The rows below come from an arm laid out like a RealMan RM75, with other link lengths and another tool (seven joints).
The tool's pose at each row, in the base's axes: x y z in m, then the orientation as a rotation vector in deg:
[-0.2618 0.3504 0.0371 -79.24 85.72 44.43]
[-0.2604 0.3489 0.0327 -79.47 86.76 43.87]
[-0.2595 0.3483 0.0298 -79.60 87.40 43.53]
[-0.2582 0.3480 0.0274 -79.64 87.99 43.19]
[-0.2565 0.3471 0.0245 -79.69 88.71 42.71]
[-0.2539 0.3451 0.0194 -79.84 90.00 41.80]
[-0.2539 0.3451 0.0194 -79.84 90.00 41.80]
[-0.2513 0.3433 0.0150 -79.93 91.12 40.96]
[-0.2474 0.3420 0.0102 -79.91 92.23 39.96]
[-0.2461 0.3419 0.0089 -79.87 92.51 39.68]
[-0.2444 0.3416 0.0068 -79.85 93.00 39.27]
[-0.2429 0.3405 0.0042 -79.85 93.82 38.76]
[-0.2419 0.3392 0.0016 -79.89 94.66 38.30]
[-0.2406 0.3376 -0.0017 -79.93 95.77 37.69]
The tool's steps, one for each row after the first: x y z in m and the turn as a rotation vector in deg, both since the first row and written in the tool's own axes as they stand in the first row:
[0.0047 -0.0010 0.0006 0.19 0.99 0.30]
[0.0077 -0.0016 0.0013 0.31 1.59 0.49]
[0.0101 -0.0026 0.0022 0.49 2.11 0.68]
[0.0132 -0.0040 0.0028 0.74 2.77 0.89]
[0.0188 -0.0062 0.0035 1.18 4.00 1.22]
[0.0188 -0.0062 0.0035 1.18 4.00 1.22]
[0.0237 -0.0084 0.0040 1.60 5.07 1.49]
[0.0289 -0.0118 0.0054 2.19 6.12 1.74]
[0.0302 -0.0129 0.0061 2.38 6.38 1.80]
[0.0323 -0.0143 0.0070 2.62 6.83 1.93]
[0.0352 -0.0156 0.0073 2.89 7.55 2.21]
[0.0382 -0.0165 0.0073 3.10 8.29 2.50]
[0.0419 -0.0176 0.0073 3.39 9.26 2.91]

